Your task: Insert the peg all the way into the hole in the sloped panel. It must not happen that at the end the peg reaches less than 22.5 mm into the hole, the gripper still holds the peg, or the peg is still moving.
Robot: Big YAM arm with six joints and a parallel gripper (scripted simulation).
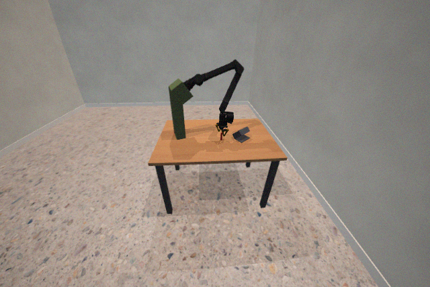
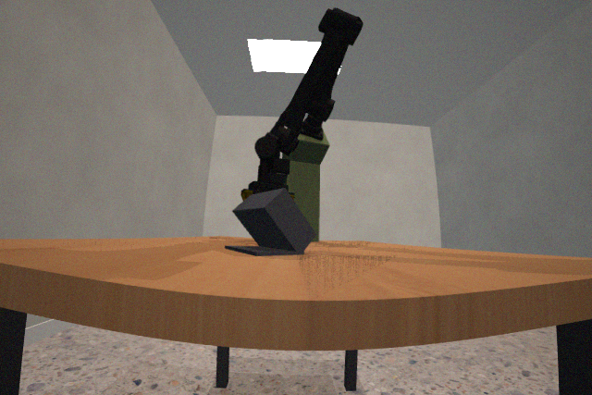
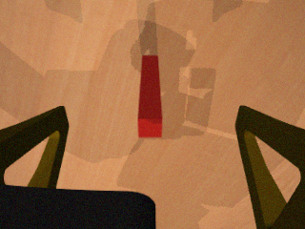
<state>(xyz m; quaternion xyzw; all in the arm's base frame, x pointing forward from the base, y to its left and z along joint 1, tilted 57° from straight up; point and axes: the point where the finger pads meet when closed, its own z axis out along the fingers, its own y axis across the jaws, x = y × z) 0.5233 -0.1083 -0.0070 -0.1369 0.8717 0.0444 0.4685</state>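
Now: hand 40 mm above the red peg.
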